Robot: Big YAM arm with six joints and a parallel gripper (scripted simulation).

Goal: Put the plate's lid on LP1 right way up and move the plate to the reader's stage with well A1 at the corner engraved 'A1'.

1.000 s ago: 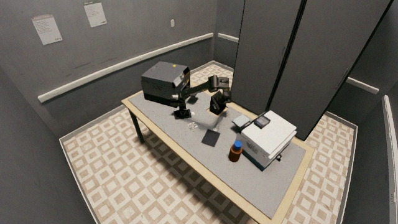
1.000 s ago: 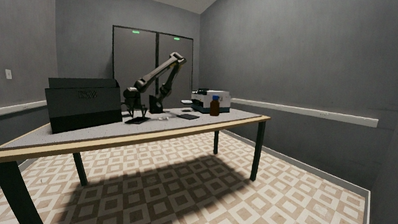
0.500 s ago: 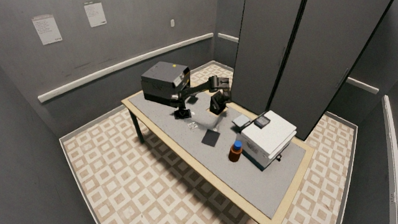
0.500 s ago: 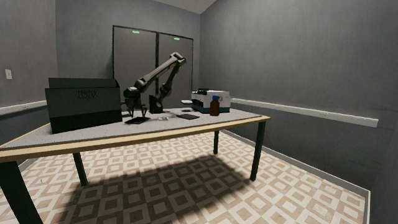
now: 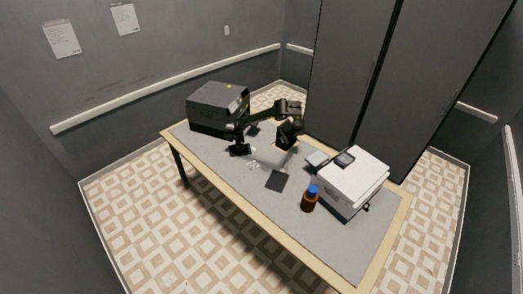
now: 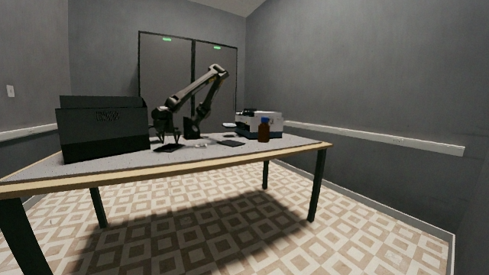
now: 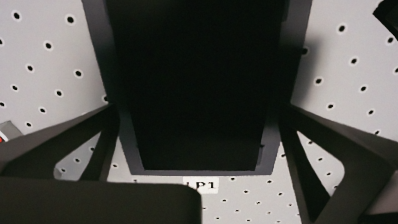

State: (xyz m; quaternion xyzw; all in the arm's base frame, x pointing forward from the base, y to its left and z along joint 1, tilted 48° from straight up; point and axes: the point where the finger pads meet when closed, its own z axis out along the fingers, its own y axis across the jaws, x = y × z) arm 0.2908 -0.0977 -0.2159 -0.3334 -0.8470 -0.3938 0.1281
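The dark lid is 20 mm below my hand. The rest, counted from my hand: LP1 label: 80 mm behind, 70 mm to the left, 30 mm below; then dark flat pad: 70 mm ahead, 390 mm to the left, 30 mm below; then white multi-well plate: 190 mm behind, 520 mm to the left, 60 mm above.
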